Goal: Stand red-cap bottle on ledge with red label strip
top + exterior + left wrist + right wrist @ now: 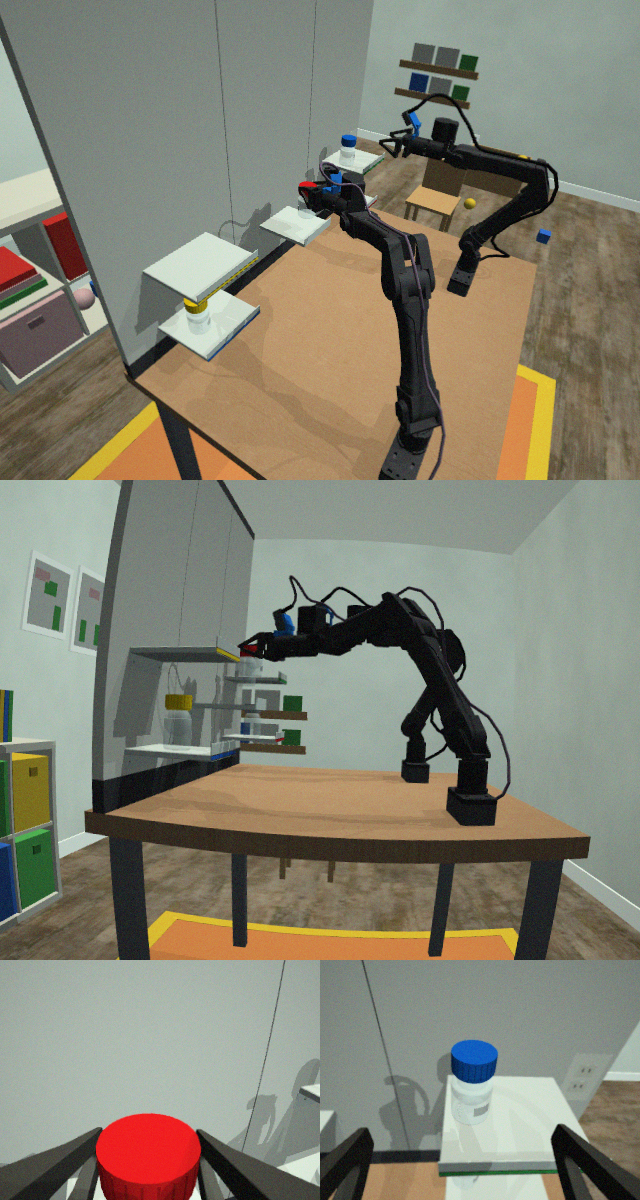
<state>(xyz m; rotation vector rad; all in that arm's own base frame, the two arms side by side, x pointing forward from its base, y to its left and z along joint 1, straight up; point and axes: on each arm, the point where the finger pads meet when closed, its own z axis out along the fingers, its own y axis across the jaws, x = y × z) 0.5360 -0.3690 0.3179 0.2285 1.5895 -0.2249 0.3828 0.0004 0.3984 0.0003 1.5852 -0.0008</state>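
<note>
The red-capped bottle is 5 cm below my left hand. From my left hand the other things lie so: blue-capped bottle (2 cm ahead, 34 cm to the right, 1 cm below); then grey wall panel (14 cm ahead, 1 cm to the right, 9 cm above); then grey-capped bottle (1 cm ahead, 34 cm to the right, 20 cm below).
Now: the red-capped bottle 320 mm to the left of my right hand, 140 mm below it and 130 mm ahead of it. Also, from my right hand: blue-capped bottle (150 mm ahead, 90 mm below, 20 mm to the right); then grey wall panel (310 mm to the left, 270 mm ahead); then grey-capped bottle (280 mm below, 140 mm ahead, 20 mm to the right).
</note>
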